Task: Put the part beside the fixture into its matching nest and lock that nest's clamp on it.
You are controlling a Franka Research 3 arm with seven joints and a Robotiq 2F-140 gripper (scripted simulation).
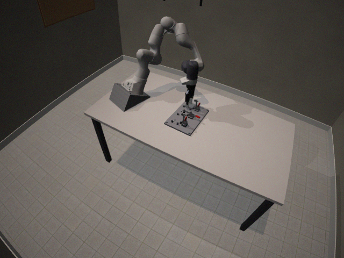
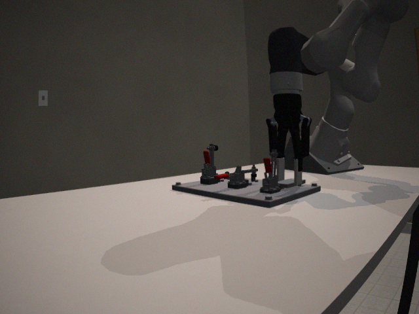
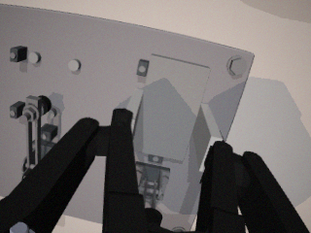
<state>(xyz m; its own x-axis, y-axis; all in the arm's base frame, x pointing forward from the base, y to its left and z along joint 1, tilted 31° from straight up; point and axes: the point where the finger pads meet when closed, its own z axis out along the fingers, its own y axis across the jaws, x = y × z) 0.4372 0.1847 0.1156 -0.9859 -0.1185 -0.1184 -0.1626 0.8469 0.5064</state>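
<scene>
The grey block part is 30 mm below my hand. Round my hand: fixture (100 mm to the right, 70 mm ahead, 50 mm below).
</scene>
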